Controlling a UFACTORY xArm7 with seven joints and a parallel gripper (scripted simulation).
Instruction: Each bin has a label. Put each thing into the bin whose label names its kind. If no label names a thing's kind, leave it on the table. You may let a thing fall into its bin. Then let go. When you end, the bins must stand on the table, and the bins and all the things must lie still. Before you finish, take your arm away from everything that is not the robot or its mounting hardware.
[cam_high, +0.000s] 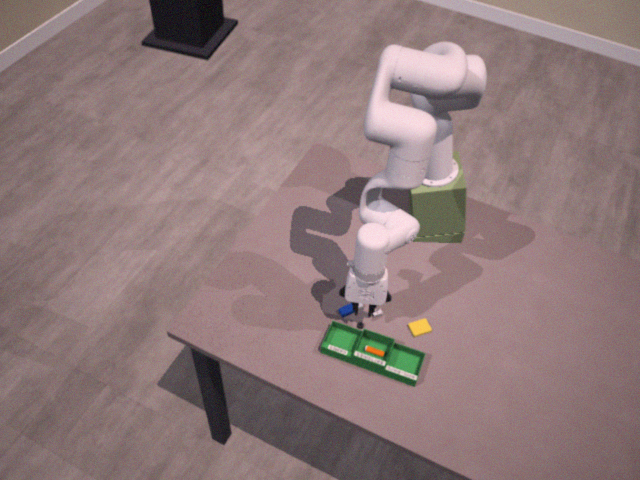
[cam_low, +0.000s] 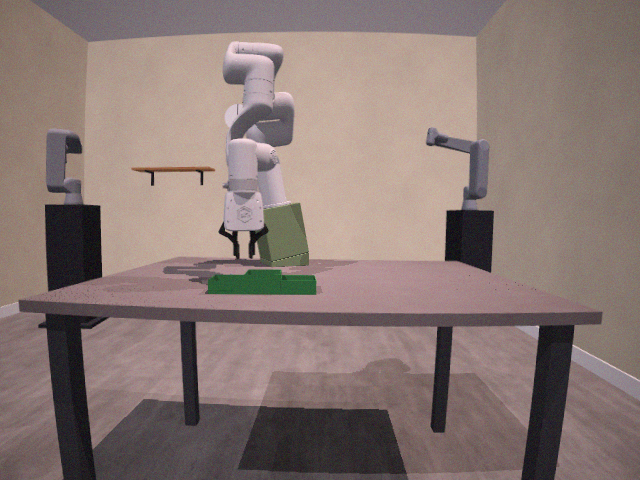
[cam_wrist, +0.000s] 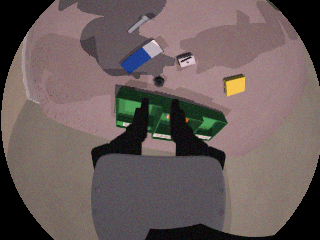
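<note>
Right now my hand is 9 cm above the black round piece. Round my hand: blue-and-white block: 8 cm below, 5 cm behind, 4 cm to the right; grey thing: 8 cm below, 5 cm behind, 3 cm to the left; orange thing: 8 cm below, 7 cm ahead, 6 cm to the left.
</note>
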